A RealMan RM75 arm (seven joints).
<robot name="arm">
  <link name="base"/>
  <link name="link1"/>
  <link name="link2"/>
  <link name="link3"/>
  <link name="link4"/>
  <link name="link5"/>
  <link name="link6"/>
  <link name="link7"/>
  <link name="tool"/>
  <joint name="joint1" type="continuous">
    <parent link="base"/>
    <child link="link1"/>
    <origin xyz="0 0 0.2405" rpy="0 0 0"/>
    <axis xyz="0 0 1"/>
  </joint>
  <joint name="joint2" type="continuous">
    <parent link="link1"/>
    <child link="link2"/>
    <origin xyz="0 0 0" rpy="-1.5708 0 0"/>
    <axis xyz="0 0 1"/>
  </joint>
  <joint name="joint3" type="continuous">
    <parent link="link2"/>
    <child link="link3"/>
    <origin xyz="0 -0.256 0" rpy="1.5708 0 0"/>
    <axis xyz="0 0 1"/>
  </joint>
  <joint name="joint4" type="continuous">
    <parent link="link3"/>
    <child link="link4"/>
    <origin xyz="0 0 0" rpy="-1.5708 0 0"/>
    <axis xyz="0 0 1"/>
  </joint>
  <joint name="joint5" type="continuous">
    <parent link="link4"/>
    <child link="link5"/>
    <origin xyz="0 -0.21 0" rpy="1.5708 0 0"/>
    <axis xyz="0 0 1"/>
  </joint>
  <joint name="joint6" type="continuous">
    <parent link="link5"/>
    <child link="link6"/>
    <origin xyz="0 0 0" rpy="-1.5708 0 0"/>
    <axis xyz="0 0 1"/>
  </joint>
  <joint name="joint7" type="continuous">
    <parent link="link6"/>
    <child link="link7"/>
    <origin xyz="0 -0.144 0" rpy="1.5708 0 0"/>
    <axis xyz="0 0 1"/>
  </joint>
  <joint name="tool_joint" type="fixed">
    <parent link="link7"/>
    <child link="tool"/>
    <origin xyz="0 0 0" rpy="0 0 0"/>
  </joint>
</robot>
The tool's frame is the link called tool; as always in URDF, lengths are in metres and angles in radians. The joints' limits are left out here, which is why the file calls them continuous.
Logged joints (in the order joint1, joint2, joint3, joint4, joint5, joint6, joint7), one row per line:
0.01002, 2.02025, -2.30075, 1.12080, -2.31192, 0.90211, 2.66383
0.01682, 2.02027, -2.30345, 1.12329, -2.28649, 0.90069, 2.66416
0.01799, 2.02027, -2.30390, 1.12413, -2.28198, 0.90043, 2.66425
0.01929, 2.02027, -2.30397, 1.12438, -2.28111, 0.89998, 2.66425
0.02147, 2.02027, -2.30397, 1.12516, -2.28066, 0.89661, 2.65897
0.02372, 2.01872, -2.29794, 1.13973, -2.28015, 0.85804, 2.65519
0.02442, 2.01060, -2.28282, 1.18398, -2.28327, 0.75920, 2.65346
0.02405, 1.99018, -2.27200, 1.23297, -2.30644, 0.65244, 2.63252
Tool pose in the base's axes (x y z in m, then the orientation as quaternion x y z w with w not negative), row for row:
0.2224, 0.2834, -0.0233, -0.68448, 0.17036, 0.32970, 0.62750
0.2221, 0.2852, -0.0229, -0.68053, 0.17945, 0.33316, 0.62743
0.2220, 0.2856, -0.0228, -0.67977, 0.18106, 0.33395, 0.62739
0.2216, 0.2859, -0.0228, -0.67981, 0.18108, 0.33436, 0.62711
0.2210, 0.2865, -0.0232, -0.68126, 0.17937, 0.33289, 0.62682
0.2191, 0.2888, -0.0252, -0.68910, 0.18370, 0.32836, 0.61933
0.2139, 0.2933, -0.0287, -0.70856, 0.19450, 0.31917, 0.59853
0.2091, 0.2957, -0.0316, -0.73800, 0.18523, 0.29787, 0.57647
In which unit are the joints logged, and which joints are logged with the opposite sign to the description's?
The joints are logged in radians. Opposite sign: joint4.
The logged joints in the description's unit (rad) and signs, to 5 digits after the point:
0.01002, 2.02025, -2.30075, -1.12080, -2.31192, 0.90211, 2.66383
0.01682, 2.02027, -2.30345, -1.12329, -2.28649, 0.90069, 2.66416
0.01799, 2.02027, -2.30390, -1.12413, -2.28198, 0.90043, 2.66425
0.01929, 2.02027, -2.30397, -1.12438, -2.28111, 0.89998, 2.66425
0.02147, 2.02027, -2.30397, -1.12516, -2.28066, 0.89661, 2.65897
0.02372, 2.01872, -2.29794, -1.13973, -2.28015, 0.85804, 2.65519
0.02442, 2.01060, -2.28282, -1.18398, -2.28327, 0.75920, 2.65346
0.02405, 1.99018, -2.27200, -1.23297, -2.30644, 0.65244, 2.63252

